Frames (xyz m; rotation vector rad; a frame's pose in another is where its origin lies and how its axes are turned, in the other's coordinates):
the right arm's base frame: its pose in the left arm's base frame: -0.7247 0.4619 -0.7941 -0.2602 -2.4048 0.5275
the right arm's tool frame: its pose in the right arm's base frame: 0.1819 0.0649 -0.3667 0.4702 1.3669 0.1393
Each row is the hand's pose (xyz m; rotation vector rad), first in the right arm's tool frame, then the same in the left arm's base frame.
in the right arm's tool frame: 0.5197 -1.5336 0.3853 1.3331 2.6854 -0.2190
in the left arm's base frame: -0.1911 -0.0813 0.9480 0.2633 1.9658 -0.0374
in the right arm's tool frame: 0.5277 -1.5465 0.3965 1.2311 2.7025 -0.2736
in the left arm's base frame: -0.1924 -0.0850 0.9665 0.2066 1.9341 -0.1020
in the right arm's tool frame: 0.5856 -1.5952 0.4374 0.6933 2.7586 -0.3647
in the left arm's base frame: -0.1843 -0.0804 1.0520 -0.1512 1.7980 -0.3191
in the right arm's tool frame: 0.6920 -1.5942 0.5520 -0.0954 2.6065 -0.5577
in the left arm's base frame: -0.2333 -0.0031 1.1788 -0.6251 1.4355 -0.6557
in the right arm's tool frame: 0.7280 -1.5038 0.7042 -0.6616 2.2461 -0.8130
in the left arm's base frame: -0.3751 0.0950 1.2327 -0.8922 0.9665 -0.9562
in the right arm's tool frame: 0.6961 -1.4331 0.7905 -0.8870 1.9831 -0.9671
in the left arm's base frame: -0.4851 0.1300 1.2207 -0.9612 0.6730 -1.1015
